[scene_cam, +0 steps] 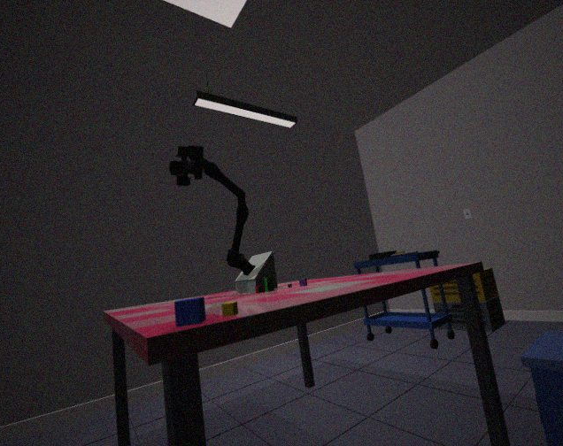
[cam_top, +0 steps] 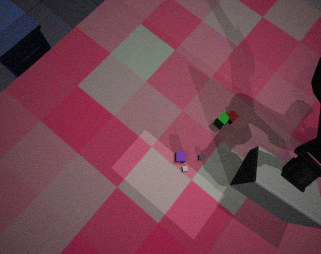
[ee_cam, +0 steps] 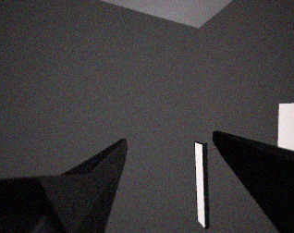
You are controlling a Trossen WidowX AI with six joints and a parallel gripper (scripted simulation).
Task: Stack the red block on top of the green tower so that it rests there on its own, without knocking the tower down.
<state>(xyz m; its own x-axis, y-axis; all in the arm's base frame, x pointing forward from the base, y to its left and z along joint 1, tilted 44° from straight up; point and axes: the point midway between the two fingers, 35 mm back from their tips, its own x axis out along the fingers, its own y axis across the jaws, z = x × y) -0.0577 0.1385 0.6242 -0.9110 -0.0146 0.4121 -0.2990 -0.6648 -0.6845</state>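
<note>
Right now the red block is 22 cm ahead of my gripper tip, 28 cm to the left of it and 66 cm below it. Round my gripper tip: purple block 25 cm ahead, 49 cm to the left, 66 cm below; small white block 22 cm ahead, 51 cm to the left, 67 cm below; small grey block 20 cm ahead, 44 cm to the left, 67 cm below.
</note>
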